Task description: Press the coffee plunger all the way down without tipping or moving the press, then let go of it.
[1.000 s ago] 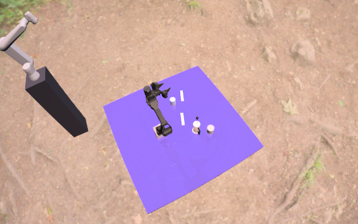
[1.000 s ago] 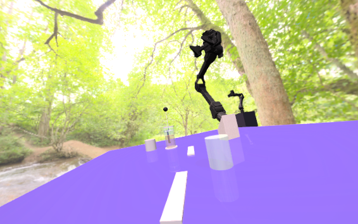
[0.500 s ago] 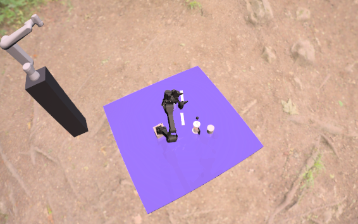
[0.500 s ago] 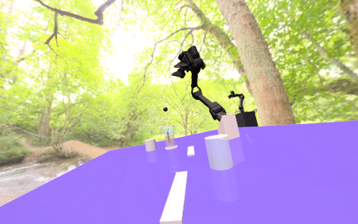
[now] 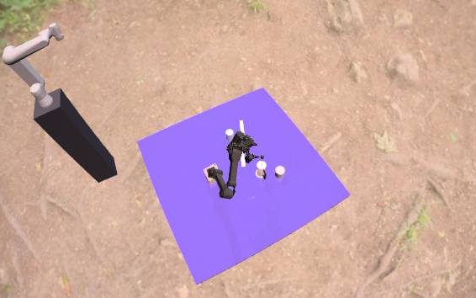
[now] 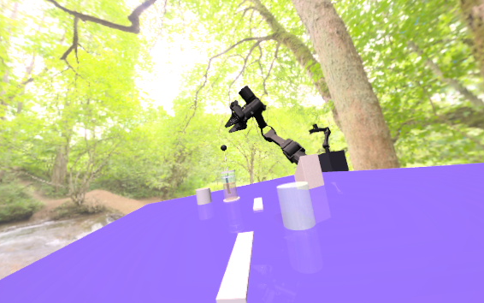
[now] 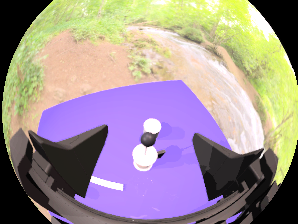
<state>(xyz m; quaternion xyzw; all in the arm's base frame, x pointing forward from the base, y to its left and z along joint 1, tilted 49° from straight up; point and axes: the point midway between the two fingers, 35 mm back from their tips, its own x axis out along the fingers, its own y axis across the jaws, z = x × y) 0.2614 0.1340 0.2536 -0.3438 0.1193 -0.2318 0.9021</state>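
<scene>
Right now the coffee press is 21 cm below my gripper tip, 3 cm to the right of it and 3 cm ahead of it.
</scene>
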